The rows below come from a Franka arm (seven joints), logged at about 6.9 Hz.
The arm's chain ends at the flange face. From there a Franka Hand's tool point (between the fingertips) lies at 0.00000 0.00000 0.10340 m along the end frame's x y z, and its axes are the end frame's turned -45 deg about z.
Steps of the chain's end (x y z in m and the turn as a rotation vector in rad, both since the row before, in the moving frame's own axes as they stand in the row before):
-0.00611 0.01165 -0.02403 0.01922 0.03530 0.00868
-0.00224 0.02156 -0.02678 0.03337 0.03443 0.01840
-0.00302 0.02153 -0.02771 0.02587 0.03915 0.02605
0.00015 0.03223 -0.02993 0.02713 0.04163 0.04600
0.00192 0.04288 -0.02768 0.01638 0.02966 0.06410
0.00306 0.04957 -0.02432 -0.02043 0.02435 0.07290
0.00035 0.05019 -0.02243 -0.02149 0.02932 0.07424
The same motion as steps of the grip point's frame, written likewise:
-0.00858 0.00511 -0.02411 -0.01137 0.03855 0.00868
-0.01187 0.01378 -0.02690 -0.00075 0.04794 0.01840
-0.01262 0.01412 -0.02782 -0.00939 0.04598 0.02605
-0.01768 0.02407 -0.03006 -0.01025 0.04862 0.04600
-0.02563 0.03276 -0.02774 -0.00939 0.03256 0.06410
-0.03272 0.04050 -0.02437 -0.03166 0.00277 0.07290
-0.03481 0.03947 -0.02250 -0.03593 0.00554 0.07424

